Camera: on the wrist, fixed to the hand. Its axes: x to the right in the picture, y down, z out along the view.
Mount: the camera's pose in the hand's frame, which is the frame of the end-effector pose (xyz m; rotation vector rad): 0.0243 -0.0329 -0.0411 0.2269 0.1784 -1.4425
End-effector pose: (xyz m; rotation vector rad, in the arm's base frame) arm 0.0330 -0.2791 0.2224 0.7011 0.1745 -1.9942
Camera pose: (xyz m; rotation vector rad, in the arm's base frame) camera 0.0132 -0.2643 0.1700 -0.7881 -0.5491 2.5358
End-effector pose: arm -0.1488 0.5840 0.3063 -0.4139 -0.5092 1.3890
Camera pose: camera -0.0961 0.6043 0.2932 0.0725 -0.3425 0.0023
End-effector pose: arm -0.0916 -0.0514 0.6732 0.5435 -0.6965 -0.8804
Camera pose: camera -0.0669 -0.0832 0.6315 1.3616 -0.1333 -2.0531
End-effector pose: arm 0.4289 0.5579 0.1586 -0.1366 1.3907 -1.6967
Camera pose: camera 0.3721 0.5694 0.1604 0.8846 -0.9946 2.4965
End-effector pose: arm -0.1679 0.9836 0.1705 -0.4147 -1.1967 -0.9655
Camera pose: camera -0.1690 0.9256 0.1714 0.8590 -1.3526 -1.9705
